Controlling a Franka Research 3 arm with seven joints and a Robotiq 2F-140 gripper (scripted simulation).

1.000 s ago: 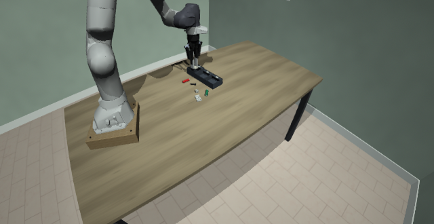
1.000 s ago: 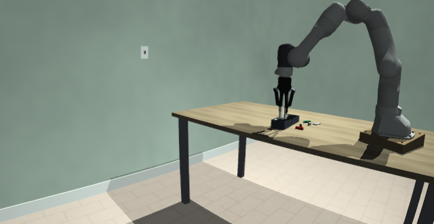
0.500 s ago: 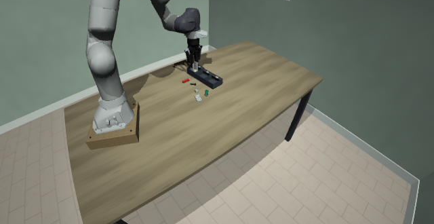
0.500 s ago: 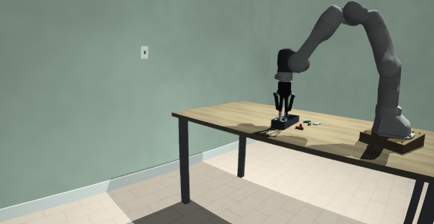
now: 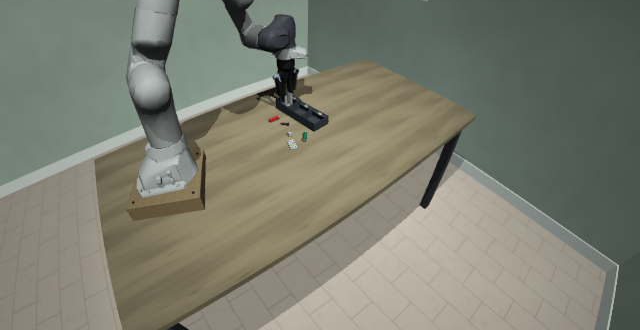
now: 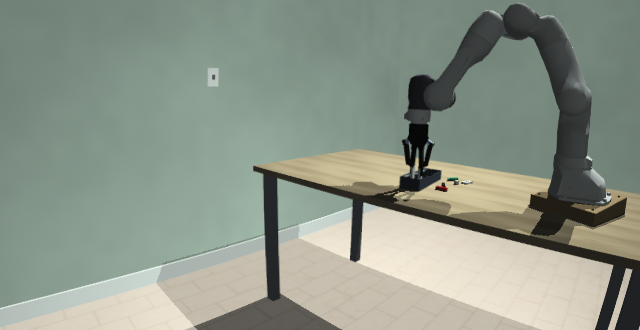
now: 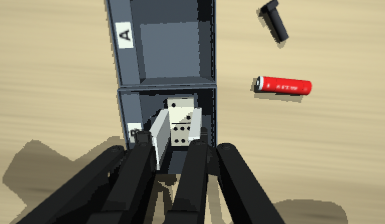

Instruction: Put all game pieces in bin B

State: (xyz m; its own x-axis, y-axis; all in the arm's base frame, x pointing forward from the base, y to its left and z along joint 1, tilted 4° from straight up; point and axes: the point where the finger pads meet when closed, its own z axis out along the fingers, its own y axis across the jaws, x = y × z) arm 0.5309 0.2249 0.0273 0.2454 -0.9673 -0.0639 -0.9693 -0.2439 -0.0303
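The white domino is 240 mm to the right of my hand, 100 mm behind it and 40 mm below it. Round my hand: red cylinder: 90 mm behind, 50 mm to the right, 40 mm below; then dark bin: 80 mm to the right, 30 mm below, 30 mm ahead; then black bolt: 110 mm to the right, 60 mm behind, 40 mm below.
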